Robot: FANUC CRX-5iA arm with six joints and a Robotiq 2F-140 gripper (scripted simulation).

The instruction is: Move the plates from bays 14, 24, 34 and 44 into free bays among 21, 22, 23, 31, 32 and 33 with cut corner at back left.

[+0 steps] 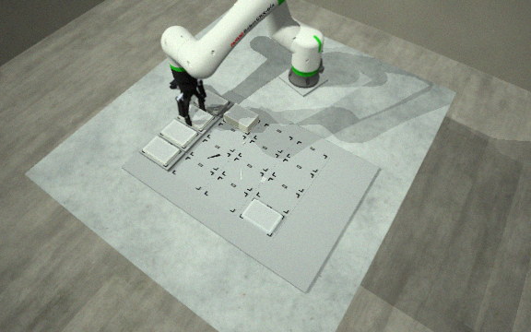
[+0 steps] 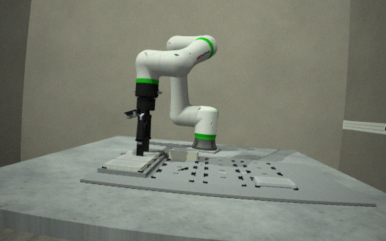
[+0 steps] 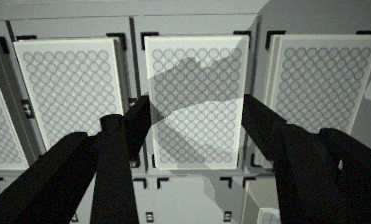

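My hand is 11 cm past the sealed deep-well block, 16 cm to the right of it and 2 cm above it. The rest, counted from my hand: plate (21 cm ahead, 49 cm to the left, 4 cm below); white tip (11 cm ahead, 33 cm to the left, 4 cm below); thin black stick (11 cm ahead, 18 cm to the left, 4 cm below).
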